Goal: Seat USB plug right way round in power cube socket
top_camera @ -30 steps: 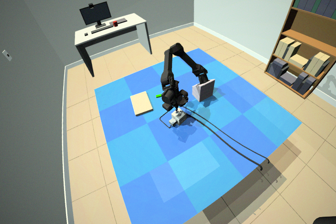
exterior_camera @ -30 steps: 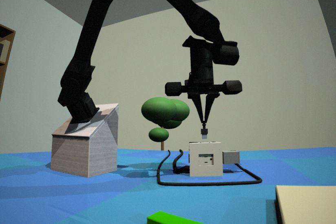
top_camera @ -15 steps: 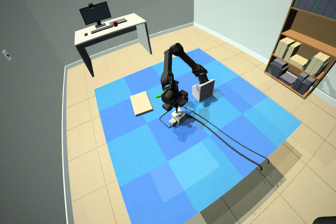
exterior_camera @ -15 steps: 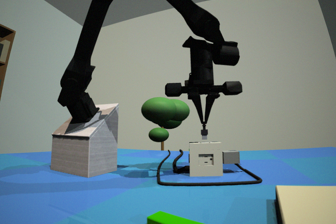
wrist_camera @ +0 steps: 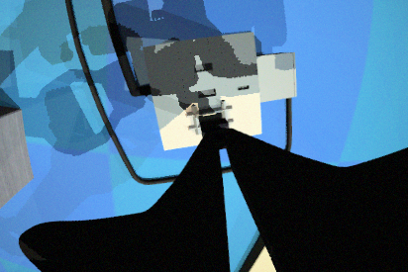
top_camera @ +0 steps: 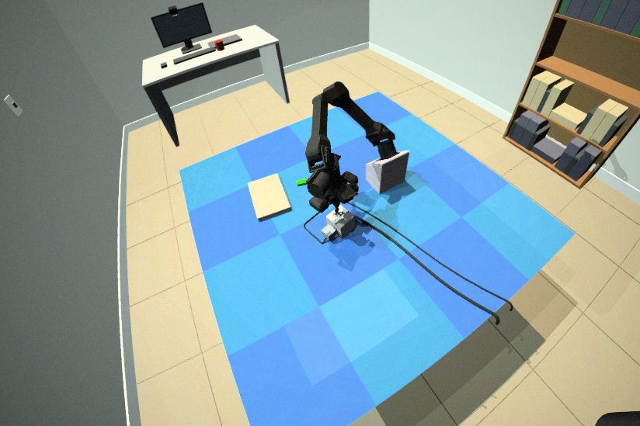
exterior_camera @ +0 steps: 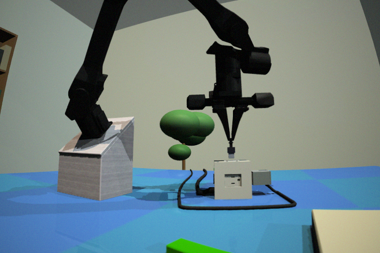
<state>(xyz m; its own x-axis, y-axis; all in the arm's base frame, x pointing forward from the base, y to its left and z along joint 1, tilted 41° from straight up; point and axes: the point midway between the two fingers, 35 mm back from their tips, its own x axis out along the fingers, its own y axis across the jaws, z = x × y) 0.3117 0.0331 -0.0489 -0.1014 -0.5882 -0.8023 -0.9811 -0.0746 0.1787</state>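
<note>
The black USB plug lies 20 mm below my gripper tip. Round my gripper tip: green block: 280 mm to the right, 110 mm below; then beige board: 160 mm ahead, 300 mm to the right, 110 mm below.
</note>
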